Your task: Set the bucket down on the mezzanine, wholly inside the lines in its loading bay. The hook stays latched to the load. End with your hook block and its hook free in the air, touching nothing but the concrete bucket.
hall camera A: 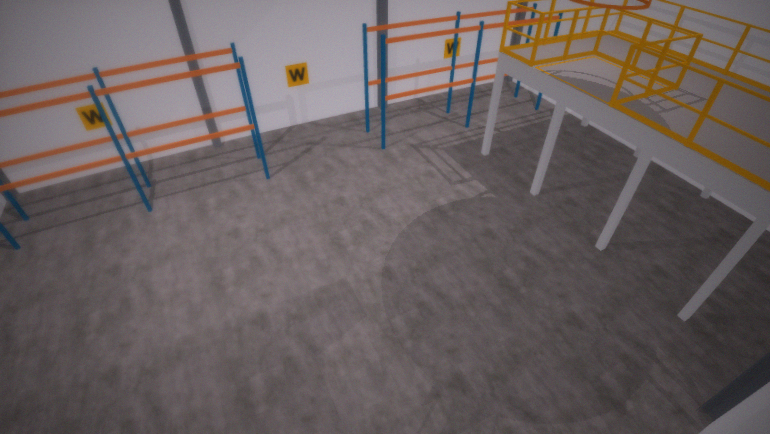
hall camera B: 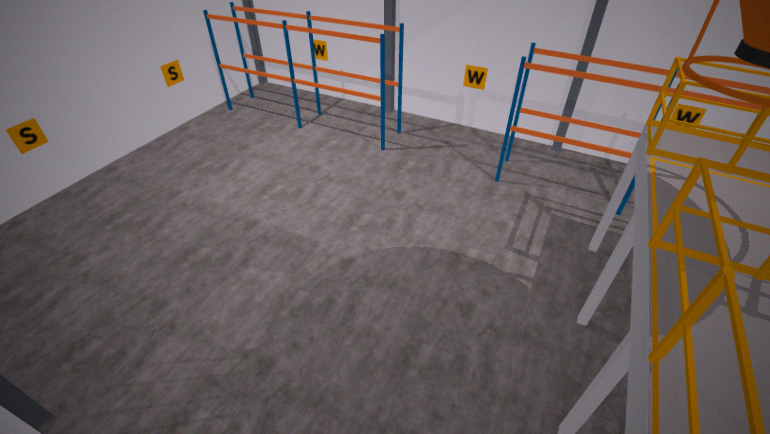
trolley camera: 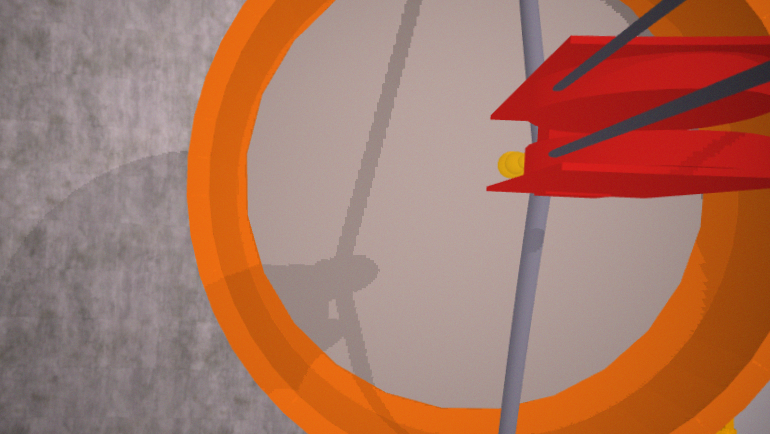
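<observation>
The orange concrete bucket (hall camera B: 754, 24) (trolley camera: 221, 215) hangs upright in the air. In hall camera B its cone and base ring show at the upper right, cut by the frame. In hall camera A part of its base ring (hall camera A: 614, 5) shows at the top edge. My hook (trolley camera: 511, 164) shows as a yellow bit beneath the red hook block (trolley camera: 603, 153); it is shut on the bucket's grey bail (trolley camera: 525, 301). The block hides most of the hook. The mezzanine (hall camera A: 603, 107) (hall camera B: 640, 301) is at the right, with a round shadow on its deck. Its bay lines are not clearly readable.
Yellow railings (hall camera A: 706, 110) (hall camera B: 690, 345) edge the mezzanine, with a boxy yellow frame (hall camera A: 690, 43) (hall camera B: 714, 210) at its near side. Blue and orange racks (hall camera A: 383, 97) (hall camera B: 382, 97) stand along the W wall. In the trolley camera, a yellow piece (trolley camera: 727, 425) shows past the bucket's rim.
</observation>
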